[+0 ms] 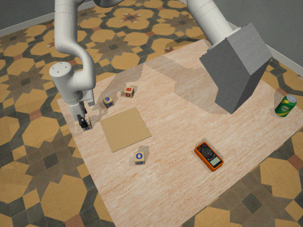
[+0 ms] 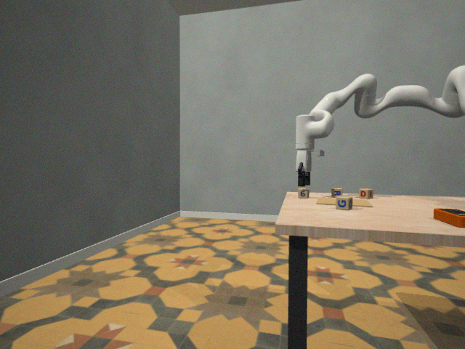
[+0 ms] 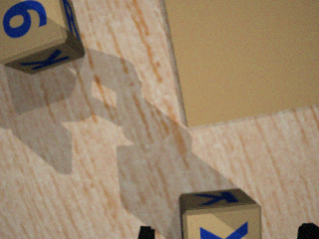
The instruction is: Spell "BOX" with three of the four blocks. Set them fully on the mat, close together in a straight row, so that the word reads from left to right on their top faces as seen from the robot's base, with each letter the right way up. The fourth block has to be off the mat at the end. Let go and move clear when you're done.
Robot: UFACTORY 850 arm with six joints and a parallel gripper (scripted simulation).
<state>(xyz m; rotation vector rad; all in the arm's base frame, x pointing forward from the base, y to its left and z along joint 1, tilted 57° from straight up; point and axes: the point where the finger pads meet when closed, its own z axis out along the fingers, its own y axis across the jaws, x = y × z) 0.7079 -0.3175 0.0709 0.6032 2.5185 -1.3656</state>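
My gripper is now 50 mm above the X block. Also, from my hand: B block: 290 mm behind, 50 mm below, 30 mm to the right; O block: 320 mm to the left, 80 mm behind, 50 mm below; tan mat: 140 mm to the left, 130 mm behind, 70 mm below.
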